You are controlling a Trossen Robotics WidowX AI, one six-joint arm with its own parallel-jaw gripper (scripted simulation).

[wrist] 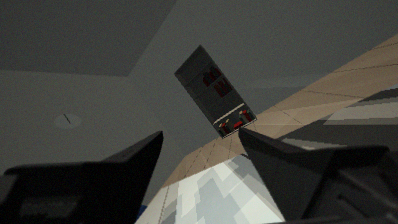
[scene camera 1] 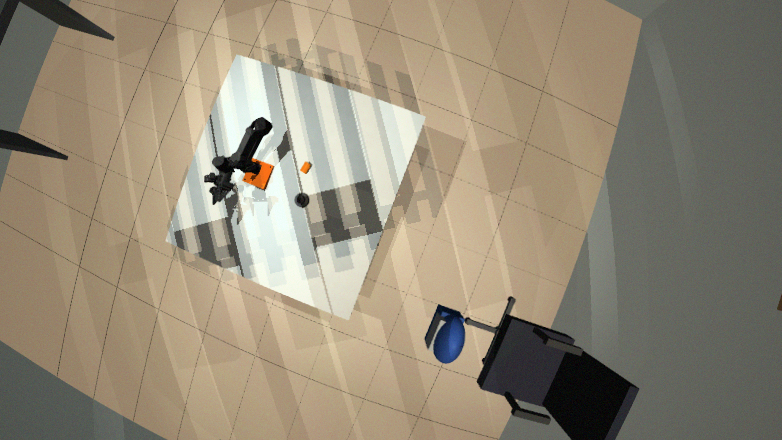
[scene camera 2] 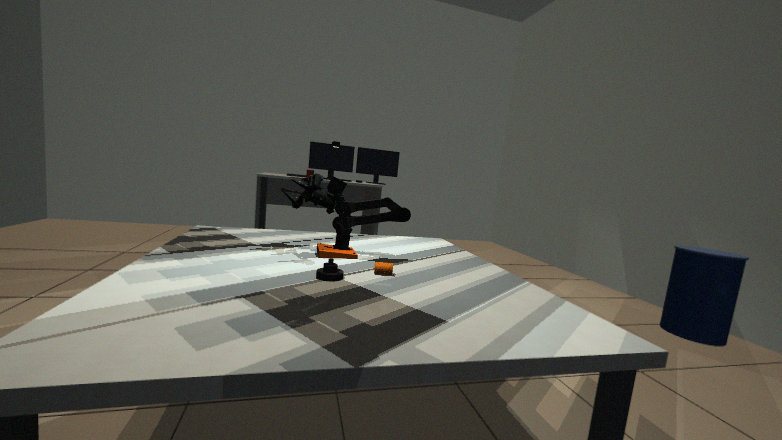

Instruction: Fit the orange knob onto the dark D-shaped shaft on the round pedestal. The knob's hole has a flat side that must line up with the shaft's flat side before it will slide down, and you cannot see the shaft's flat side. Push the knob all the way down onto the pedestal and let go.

Scene:
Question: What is the gripper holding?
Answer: Nothing.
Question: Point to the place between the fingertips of the gripper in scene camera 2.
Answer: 285, 183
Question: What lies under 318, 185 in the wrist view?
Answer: The gripper.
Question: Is the gripper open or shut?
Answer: Open.

